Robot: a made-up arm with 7 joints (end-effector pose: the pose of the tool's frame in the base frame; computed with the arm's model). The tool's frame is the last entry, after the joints.
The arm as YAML. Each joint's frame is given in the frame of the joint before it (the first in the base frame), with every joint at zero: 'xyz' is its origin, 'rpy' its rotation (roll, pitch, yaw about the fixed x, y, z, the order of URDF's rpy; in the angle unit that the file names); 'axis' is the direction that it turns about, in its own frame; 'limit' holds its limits. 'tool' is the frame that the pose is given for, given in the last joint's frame.
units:
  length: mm
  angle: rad
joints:
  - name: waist
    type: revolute
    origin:
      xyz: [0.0, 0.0, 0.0]
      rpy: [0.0, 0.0, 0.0]
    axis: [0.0, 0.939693, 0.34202]
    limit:
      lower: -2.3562
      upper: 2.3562
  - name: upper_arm
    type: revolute
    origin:
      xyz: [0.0, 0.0, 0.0]
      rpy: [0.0, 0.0, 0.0]
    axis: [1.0, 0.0, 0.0]
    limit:
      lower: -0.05
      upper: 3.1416
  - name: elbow
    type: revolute
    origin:
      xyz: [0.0, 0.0, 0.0]
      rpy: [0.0, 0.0, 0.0]
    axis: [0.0, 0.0, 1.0]
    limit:
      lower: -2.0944
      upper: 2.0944
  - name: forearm
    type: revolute
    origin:
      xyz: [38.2, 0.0, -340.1]
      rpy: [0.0, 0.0, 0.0]
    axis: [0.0, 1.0, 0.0]
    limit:
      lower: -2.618
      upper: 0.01
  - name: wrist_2
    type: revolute
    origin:
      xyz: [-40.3, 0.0, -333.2]
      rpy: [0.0, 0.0, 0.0]
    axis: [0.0, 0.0, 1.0]
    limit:
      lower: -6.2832
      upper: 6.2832
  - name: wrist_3
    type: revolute
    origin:
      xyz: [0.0, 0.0, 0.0]
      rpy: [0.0, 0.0, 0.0]
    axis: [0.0, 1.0, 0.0]
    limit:
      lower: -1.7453
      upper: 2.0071
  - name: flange
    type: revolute
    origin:
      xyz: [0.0, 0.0, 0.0]
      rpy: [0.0, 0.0, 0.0]
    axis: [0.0, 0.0, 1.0]
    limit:
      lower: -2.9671
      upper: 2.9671
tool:
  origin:
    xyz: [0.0, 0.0, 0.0]
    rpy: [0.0, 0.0, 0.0]
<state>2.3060 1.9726 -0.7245 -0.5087 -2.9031 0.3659 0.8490</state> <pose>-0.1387 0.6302 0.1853 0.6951 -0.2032 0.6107 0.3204</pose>
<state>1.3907 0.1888 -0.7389 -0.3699 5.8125 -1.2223 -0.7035</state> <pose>-0.6173 -0.1059 -0.2550 -0.3217 -0.2735 -0.3882 0.8192</pose>
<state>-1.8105 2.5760 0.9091 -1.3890 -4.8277 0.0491 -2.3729</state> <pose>-0.5308 0.1322 0.1514 -0.8070 0.1032 -0.4747 0.3358</pose>
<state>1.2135 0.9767 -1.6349 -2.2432 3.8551 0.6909 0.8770</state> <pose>-0.3096 -0.1234 -0.1443 -0.0631 -0.5215 -0.5502 0.6491</pose>
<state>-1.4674 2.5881 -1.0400 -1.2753 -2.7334 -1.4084 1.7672</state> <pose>-0.0427 0.4626 0.3601 0.5720 0.3824 -0.0283 0.7251</pose>
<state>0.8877 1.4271 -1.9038 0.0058 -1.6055 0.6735 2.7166</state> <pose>-0.2435 0.6273 0.0156 0.3257 0.3378 -0.5826 0.6636</pose>
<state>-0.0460 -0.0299 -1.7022 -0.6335 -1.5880 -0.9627 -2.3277</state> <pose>-0.0030 -0.2198 -0.6268 -0.0547 0.4976 0.1240 0.8567</pose>
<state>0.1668 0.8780 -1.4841 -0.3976 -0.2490 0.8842 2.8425</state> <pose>-0.0948 0.4249 -0.5165 0.5276 -0.3332 0.3741 0.6860</pose>
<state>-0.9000 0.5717 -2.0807 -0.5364 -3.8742 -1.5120 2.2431</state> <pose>0.4679 0.1592 -0.4524 -0.7687 -0.4170 0.4549 0.1682</pose>
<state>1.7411 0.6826 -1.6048 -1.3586 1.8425 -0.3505 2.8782</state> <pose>-0.5313 -0.2125 0.0329 -0.5134 -0.1097 -0.6999 0.4843</pose>
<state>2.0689 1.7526 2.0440 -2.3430 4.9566 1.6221 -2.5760</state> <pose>0.2816 0.1672 0.0663 -0.5416 -0.8325 -0.0457 0.1074</pose>
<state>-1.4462 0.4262 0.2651 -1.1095 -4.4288 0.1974 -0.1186</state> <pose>0.5507 0.0338 0.2687 -0.7078 -0.6482 0.1133 0.2569</pose>
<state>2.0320 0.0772 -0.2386 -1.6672 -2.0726 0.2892 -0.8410</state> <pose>-0.4407 -0.1040 -0.2363 -0.0607 0.2362 -0.9314 0.2702</pose>
